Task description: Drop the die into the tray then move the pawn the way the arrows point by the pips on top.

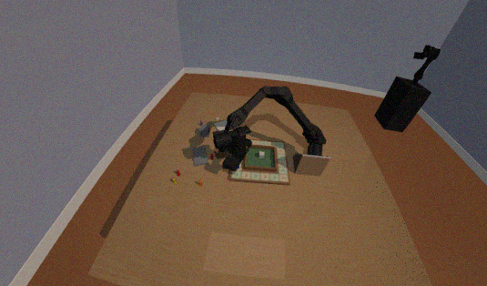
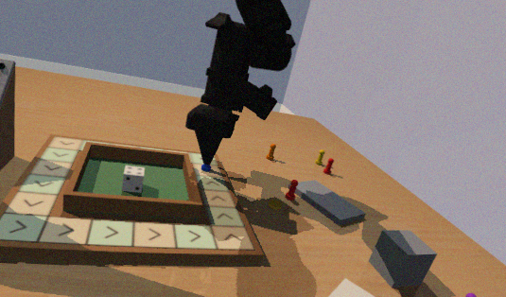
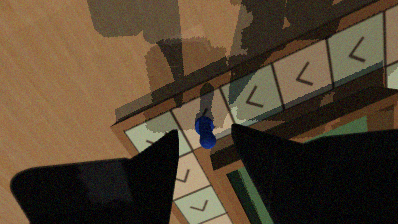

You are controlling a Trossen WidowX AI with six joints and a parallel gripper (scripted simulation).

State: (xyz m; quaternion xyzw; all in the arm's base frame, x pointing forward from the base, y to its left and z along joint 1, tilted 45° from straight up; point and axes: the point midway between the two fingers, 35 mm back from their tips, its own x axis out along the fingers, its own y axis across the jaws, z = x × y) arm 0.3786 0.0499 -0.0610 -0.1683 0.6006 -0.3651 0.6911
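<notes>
The blue pawn is right at my gripper tip. Round my gripper tip: orange pawn: 15 cm ahead, 12 cm to the left, 2 cm below; green dice tray: 11 cm behind, 8 cm to the right, 2 cm below; white die: 11 cm behind, 9 cm to the right, 1 cm below.
</notes>
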